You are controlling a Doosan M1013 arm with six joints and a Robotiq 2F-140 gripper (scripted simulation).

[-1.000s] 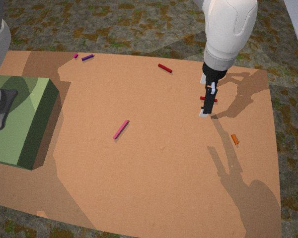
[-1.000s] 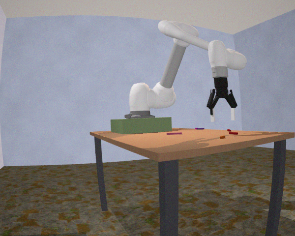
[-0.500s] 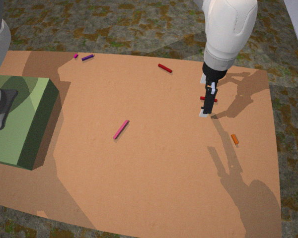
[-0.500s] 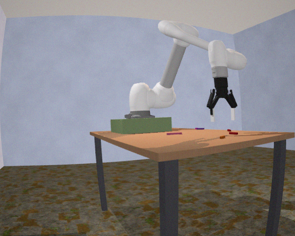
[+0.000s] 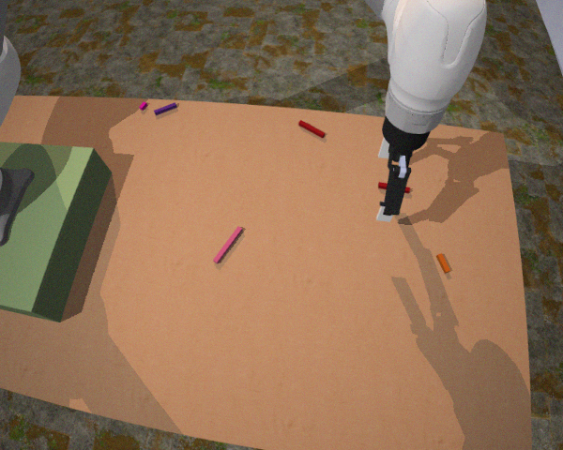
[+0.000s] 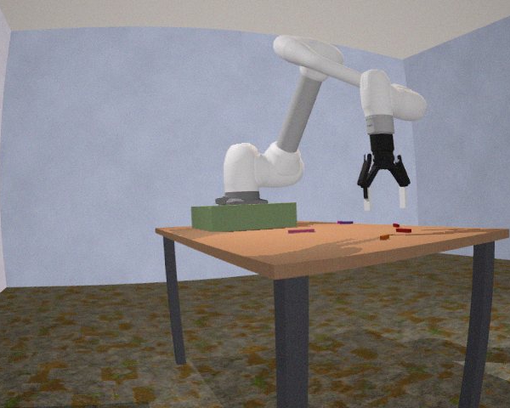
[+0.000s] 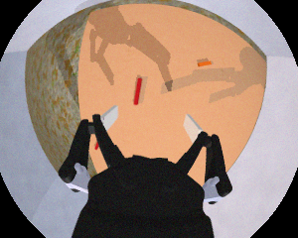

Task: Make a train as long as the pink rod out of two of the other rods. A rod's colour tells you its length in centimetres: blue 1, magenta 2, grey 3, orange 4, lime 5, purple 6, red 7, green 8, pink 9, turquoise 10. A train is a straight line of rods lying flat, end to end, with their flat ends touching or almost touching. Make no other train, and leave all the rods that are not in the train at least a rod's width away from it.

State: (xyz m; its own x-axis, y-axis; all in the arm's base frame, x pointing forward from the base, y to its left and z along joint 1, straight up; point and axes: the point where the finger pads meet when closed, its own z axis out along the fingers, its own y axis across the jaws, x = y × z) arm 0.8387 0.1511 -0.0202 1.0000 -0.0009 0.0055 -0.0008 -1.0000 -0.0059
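Right now my hand is 61 cm past the magenta rod, 22 cm to the right of it and 8 cm above it. Round my hand: purple rod: 55 cm behind, 21 cm to the left, 8 cm below; orange rod: 14 cm ahead, 13 cm to the right, 8 cm below; pink rod: 31 cm behind, 14 cm to the right, 8 cm below.
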